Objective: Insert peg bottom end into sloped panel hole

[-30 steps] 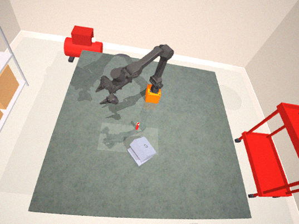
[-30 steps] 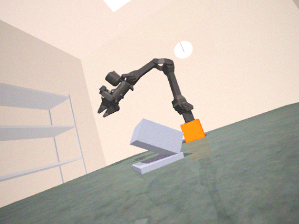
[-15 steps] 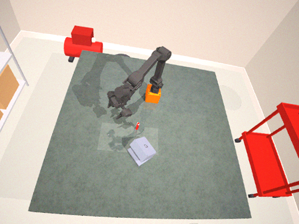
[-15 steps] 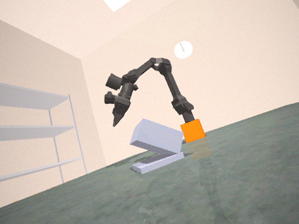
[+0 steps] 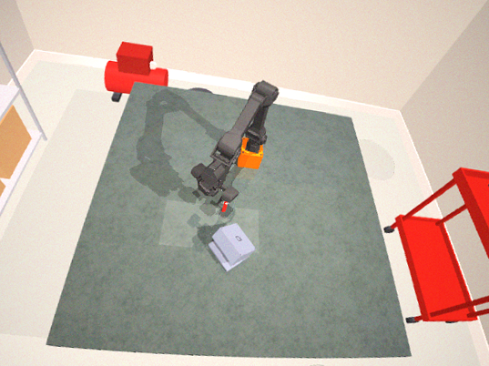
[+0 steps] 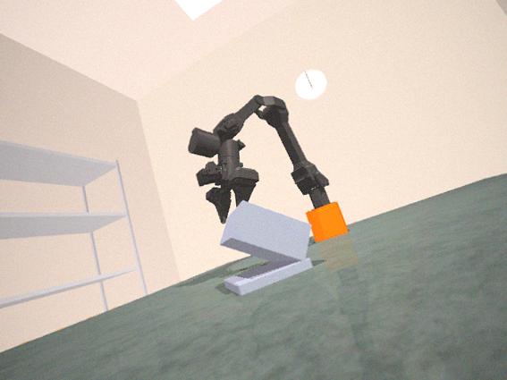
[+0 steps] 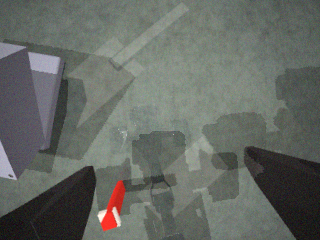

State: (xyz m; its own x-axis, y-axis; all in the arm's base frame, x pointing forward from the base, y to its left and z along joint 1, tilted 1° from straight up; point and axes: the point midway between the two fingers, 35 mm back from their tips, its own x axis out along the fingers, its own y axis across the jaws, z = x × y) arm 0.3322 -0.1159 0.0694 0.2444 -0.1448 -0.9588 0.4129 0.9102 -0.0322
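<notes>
Now: the red peg 3 cm behind my gripper tip, 7 cm to the left of it and 7 cm below it. From my gripper tip the other things lie so: grey sloped panel 13 cm ahead, 14 cm to the left, 6 cm below.
</notes>
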